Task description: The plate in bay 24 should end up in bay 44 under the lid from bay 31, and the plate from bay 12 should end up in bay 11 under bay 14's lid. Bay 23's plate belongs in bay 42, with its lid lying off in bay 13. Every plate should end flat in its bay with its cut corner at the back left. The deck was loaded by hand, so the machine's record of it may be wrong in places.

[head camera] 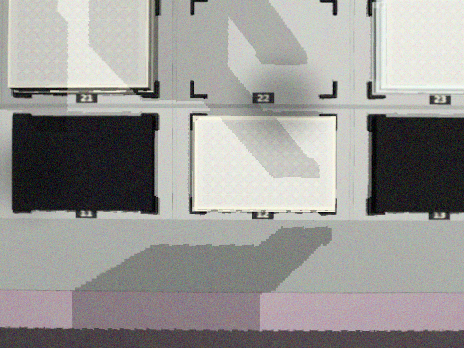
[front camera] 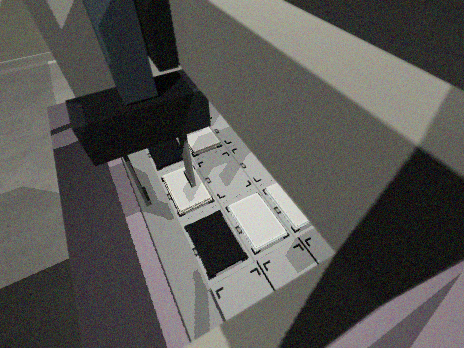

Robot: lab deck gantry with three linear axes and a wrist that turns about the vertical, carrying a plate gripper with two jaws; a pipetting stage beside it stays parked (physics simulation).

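Seen in the pictures: gripper, fingertip midpoint: (front camera: pixel 168 188); robot's base, link origin: (head camera: pixel 18 209).
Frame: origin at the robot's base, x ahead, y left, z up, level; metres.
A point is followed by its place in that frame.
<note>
My gripper (front camera: pixel 170 194) @[x 0.330, y -0.010, z 0.160 m] is open, its two jaws wide apart with no plate visible between them. It hangs over the bay 12 plate; its jaws do not show in the head view. The bay 12 plate (front camera: pixel 187 199) @[x 0.268, y 0.031, z 0.014 m] (head camera: pixel 264 164) @[x 0.228, y 0.042, z 0.014 m] is white with a cream rim, lies flat inside its corner marks, and seems to have a small notch at its back left corner. The bay 23 plate (front camera: pixel 257 222) @[x 0.403, y 0.146, z 0.014 m] (head camera: pixel 422 47) @[x 0.365, y 0.145, z 0.014 m] is white with a doubled bluish edge, like a lid. Bay 11 holds a black rectangle (front camera: pixel 166 156) @[x 0.099, y 0.035, z 0.008 m] (head camera: pixel 84 164) @[x 0.067, y 0.042, z 0.008 m]. Bays 24, 31, 42 and 44 do not show in the head view.
A black rectangle (front camera: pixel 215 244) @[x 0.401, y 0.040, z 0.008 m] (head camera: pixel 420 165) @[x 0.368, y 0.042, z 0.008 m] fills bay 13. A white plate (front camera: pixel 203 140) @[x 0.097, y 0.152, z 0.014 m] (head camera: pixel 80 47) @[x 0.066, y 0.144, z 0.014 m] with a cream rim and dark edges below sits in bay 21. Another white plate (front camera: pixel 288 206) @[x 0.402, y 0.233, z 0.014 m] stands behind bay 23. Bay 22 (head camera: pixel 220 80) @[x 0.188, y 0.120, z 0.000 m] shows bare corner marks. Large beams block the front view's right side.
</note>
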